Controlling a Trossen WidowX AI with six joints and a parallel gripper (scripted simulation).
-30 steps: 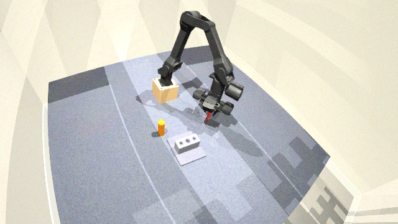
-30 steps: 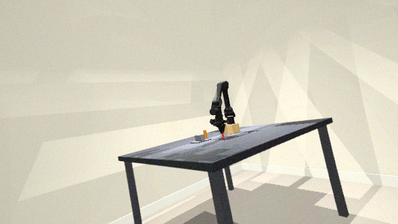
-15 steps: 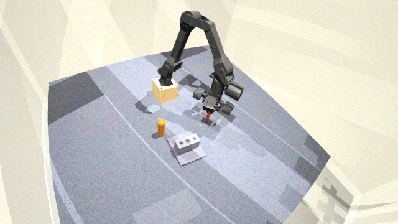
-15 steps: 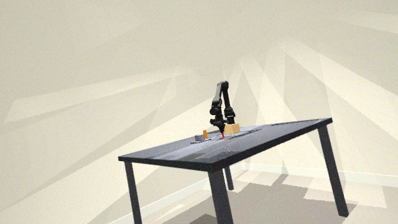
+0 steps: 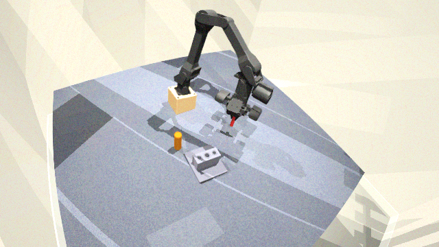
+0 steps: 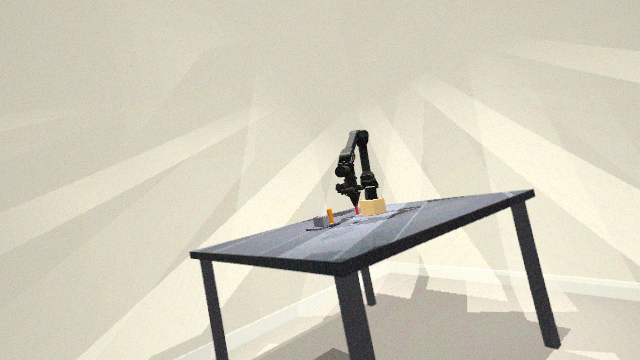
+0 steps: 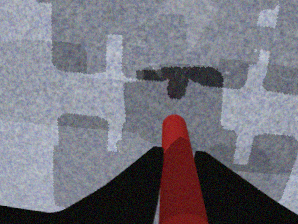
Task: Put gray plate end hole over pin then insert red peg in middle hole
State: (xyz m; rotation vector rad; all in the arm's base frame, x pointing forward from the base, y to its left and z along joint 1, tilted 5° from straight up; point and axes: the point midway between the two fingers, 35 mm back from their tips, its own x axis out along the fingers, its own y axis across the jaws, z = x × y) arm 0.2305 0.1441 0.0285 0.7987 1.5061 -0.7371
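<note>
Now: gripper tip 17 cm to the left of the gray plate, 11 cm short of it and 3 cm above it. Also, from my gripper tip: base 16 cm to the right, 11 cm ahead, 7 cm below; red peg right at my gripper tip; orange cylinder 25 cm to the right, 4 cm below.
</note>
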